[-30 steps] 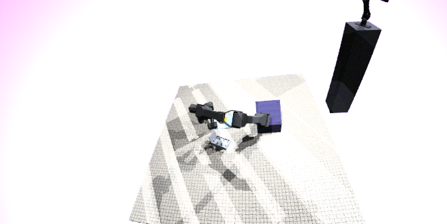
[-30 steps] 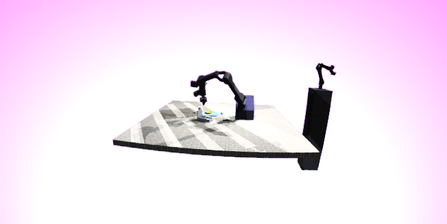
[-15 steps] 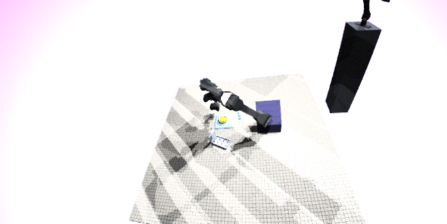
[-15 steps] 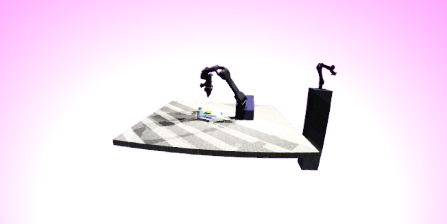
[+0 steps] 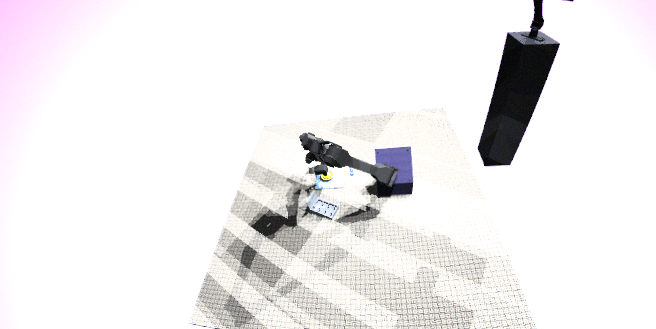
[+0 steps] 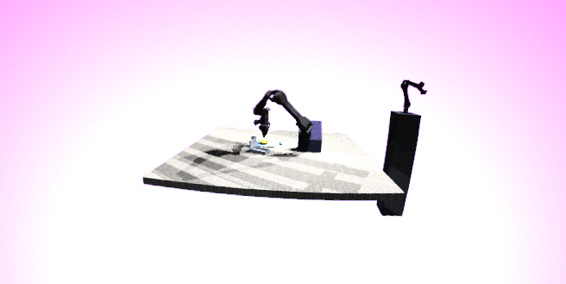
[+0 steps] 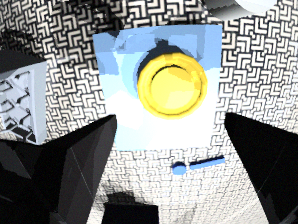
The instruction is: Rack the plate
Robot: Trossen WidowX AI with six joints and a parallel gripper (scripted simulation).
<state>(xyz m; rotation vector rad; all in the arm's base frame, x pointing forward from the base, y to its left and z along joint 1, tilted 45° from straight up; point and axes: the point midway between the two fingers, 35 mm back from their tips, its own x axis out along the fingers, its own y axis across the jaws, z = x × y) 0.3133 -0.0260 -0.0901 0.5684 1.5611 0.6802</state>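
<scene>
Right now my gripper tip is 50 mm above the yellow plate and 10 mm short of it. Round my gripper tip: light blue mat 60 mm below, 10 mm to the left, 10 mm behind; grey dish rack 200 mm to the left, 40 mm below, 10 mm behind; blue spoon 120 mm behind, 60 mm below, 50 mm to the right.
</scene>
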